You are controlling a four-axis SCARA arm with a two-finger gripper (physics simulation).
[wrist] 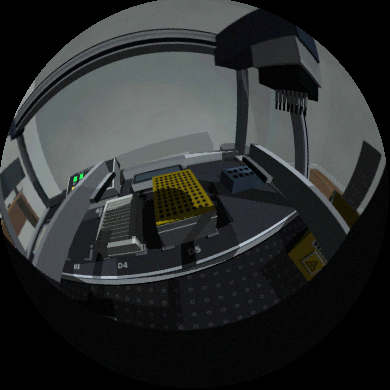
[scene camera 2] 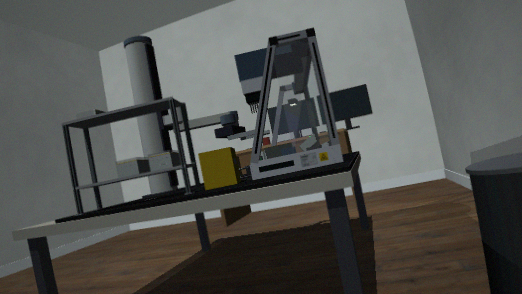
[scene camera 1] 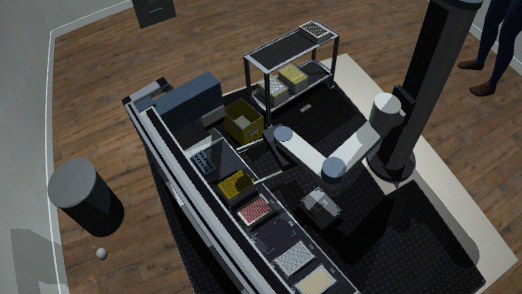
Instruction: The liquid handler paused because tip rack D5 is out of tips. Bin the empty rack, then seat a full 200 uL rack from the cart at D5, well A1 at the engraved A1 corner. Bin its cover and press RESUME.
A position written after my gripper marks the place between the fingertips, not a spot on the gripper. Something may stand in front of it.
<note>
My gripper (scene camera 1: 244, 167) carries nothing. Also in view: a yellow waste bin (scene camera 2: 219, 168) and a pipetting head (wrist: 281, 64).
My gripper also shows in the wrist view (wrist: 175, 155).
</note>
